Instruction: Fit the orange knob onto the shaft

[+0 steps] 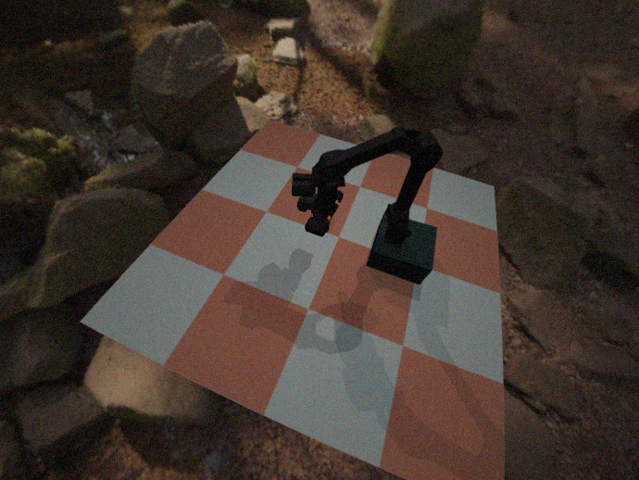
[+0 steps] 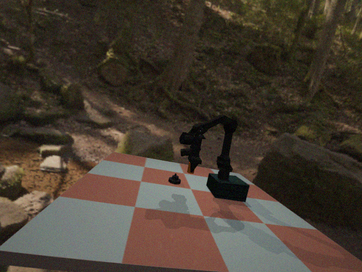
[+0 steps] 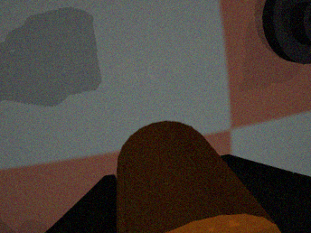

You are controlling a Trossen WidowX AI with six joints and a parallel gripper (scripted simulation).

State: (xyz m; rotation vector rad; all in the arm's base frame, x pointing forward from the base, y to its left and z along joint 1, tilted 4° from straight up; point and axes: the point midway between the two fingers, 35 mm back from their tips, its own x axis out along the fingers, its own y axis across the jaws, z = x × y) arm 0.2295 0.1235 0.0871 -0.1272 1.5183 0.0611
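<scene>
Right now my gripper tip is 160 mm to the left of the round pedestal, 110 mm above it and 80 mm short of it. From my gripper tip the other things lie so: orange knob 20 mm above.
</scene>
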